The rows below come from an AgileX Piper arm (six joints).
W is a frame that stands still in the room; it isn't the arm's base.
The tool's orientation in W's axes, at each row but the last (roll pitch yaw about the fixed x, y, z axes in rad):
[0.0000 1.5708 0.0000]
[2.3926 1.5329 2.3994]
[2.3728 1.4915 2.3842]
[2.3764 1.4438 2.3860]
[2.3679 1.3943 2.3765]
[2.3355 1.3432 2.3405]
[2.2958 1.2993 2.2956]
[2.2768 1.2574 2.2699]
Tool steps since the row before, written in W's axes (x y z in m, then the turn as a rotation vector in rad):
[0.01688 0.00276 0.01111 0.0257 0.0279 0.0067]
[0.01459 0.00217 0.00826 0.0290 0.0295 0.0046]
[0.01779 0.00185 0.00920 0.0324 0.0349 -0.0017]
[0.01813 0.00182 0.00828 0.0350 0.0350 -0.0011]
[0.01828 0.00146 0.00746 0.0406 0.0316 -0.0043]
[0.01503 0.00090 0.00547 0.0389 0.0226 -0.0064]
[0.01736 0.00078 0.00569 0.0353 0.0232 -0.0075]
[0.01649 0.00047 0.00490 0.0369 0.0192 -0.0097]
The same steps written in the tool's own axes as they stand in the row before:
[-0.01111 0.00276 0.01688 -0.0067 0.0279 0.0257]
[-0.00861 0.00229 0.01437 -0.0047 0.0294 0.0291]
[-0.01009 0.00218 0.01726 0.0017 0.0344 0.0329]
[-0.00973 0.00244 0.01732 0.0009 0.0346 0.0354]
[-0.00948 0.00235 0.01722 0.0029 0.0308 0.0413]
[-0.00754 0.00190 0.01400 0.0038 0.0216 0.0398]
[-0.00841 0.00223 0.01608 0.0056 0.0219 0.0365]
[-0.00782 0.00211 0.01518 0.0064 0.0175 0.0384]

